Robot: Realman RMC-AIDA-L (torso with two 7-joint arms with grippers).
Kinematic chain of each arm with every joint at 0, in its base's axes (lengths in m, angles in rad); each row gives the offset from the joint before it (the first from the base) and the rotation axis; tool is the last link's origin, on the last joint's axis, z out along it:
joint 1: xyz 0 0 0.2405 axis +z
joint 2: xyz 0 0 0 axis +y
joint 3: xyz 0 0 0.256 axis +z
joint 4: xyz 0 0 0 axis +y
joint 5: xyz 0 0 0.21 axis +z
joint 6: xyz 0 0 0 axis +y
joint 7: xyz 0 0 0.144 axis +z
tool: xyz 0 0 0
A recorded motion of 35 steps. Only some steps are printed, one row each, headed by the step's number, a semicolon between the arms.
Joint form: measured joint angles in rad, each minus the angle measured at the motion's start. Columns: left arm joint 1, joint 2, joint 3, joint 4, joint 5, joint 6, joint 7; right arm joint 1, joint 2, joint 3, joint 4, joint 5, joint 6, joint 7.
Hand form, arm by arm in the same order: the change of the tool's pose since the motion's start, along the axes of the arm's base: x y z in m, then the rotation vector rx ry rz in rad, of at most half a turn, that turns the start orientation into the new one. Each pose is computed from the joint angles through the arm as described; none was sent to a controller.
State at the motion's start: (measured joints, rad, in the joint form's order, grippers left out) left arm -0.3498 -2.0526 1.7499 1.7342 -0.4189 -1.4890 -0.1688; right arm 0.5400 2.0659 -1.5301 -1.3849 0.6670 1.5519 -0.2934
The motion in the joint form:
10: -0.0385 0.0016 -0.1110 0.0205 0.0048 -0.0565 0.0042; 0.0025 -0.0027 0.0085 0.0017 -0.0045 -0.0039 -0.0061
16: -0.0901 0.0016 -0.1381 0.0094 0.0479 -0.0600 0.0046; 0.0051 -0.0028 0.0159 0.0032 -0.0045 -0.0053 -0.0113
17: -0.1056 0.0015 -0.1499 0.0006 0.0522 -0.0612 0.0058; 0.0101 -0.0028 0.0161 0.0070 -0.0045 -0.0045 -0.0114
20: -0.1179 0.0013 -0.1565 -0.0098 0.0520 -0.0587 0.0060; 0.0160 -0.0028 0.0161 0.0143 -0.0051 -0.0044 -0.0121
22: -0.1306 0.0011 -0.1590 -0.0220 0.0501 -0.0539 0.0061; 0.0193 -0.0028 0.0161 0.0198 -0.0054 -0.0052 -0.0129
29: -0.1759 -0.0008 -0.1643 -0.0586 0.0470 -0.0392 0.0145; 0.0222 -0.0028 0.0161 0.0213 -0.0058 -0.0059 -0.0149
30: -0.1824 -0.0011 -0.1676 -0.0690 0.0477 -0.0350 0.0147; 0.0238 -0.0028 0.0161 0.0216 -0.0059 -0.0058 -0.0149
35: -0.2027 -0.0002 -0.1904 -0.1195 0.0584 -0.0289 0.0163; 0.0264 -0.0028 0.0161 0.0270 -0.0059 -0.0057 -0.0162
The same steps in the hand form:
10: 0.0038 0.0136 0.0252 0.0639 -0.0089 0.0260; 0.0008 0.0025 0.0024 0.0096 -0.0024 0.0043
16: 0.0117 0.0270 0.0336 0.1035 0.0199 -0.0010; 0.0005 0.0039 0.0035 0.0138 0.0004 0.0074
17: 0.0135 0.0307 0.0354 0.1105 0.0217 -0.0031; -0.0003 0.0045 0.0032 0.0116 -0.0005 0.0088
20: 0.0150 0.0336 0.0356 0.1129 0.0201 -0.0049; -0.0006 0.0052 0.0025 0.0083 -0.0026 0.0089
22: 0.0170 0.0363 0.0347 0.1118 0.0180 -0.0089; -0.0005 0.0057 0.0020 0.0064 -0.0039 0.0084
29: 0.0256 0.0450 0.0312 0.1039 0.0164 -0.0354; -0.0011 0.0062 0.0019 0.0057 -0.0045 0.0121
30: 0.0256 0.0468 0.0308 0.1051 0.0162 -0.0340; -0.0016 0.0065 0.0019 0.0055 -0.0047 0.0134
35: 0.0190 0.0536 0.0314 0.1115 0.0273 -0.0044; -0.0013 0.0067 0.0014 0.0026 -0.0060 0.0124

